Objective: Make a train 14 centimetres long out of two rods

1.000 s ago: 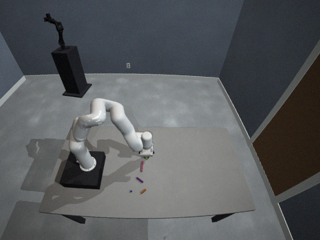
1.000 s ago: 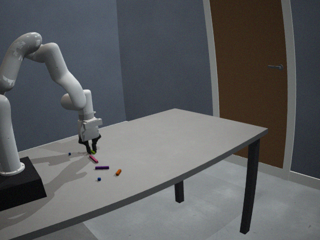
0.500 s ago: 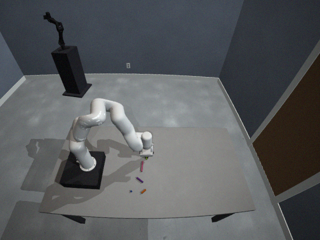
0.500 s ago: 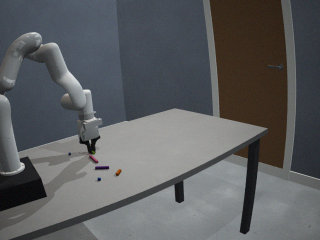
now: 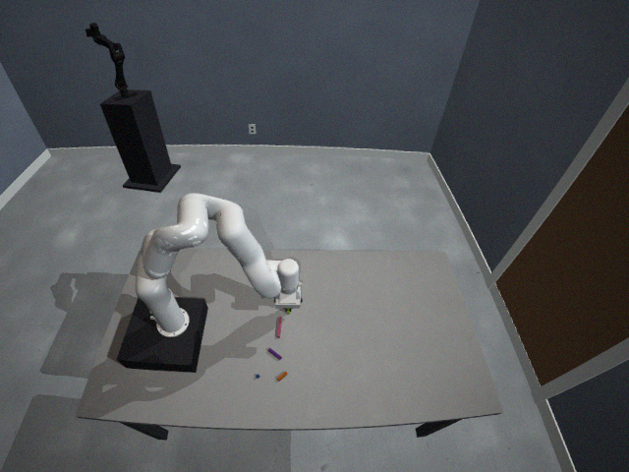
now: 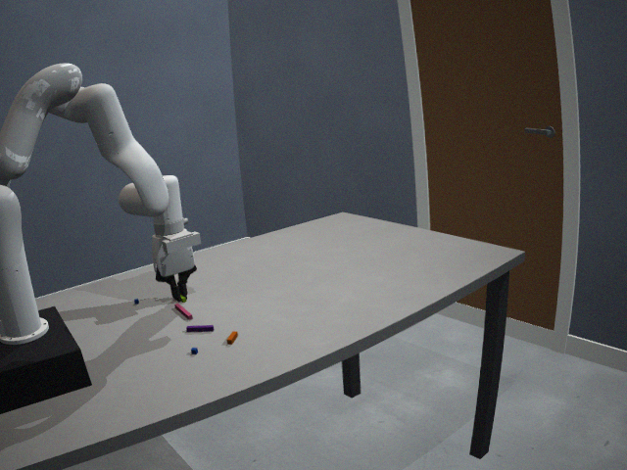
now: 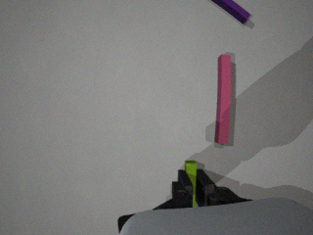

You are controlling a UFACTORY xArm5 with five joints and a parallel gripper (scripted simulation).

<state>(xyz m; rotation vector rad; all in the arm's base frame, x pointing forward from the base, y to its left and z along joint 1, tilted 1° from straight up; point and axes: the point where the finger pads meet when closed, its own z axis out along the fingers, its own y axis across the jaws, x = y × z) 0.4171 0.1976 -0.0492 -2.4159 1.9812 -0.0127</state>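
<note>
My hand is 9 cm to the left of the pink rod, 2 cm past it and 2 cm above it. Also, from my hand: lime rod (2 cm below); then orange rod (29 cm to the right, 4 cm ahead, 2 cm below); then purple rod (21 cm to the right, 2 cm below, 1 cm behind).
</note>
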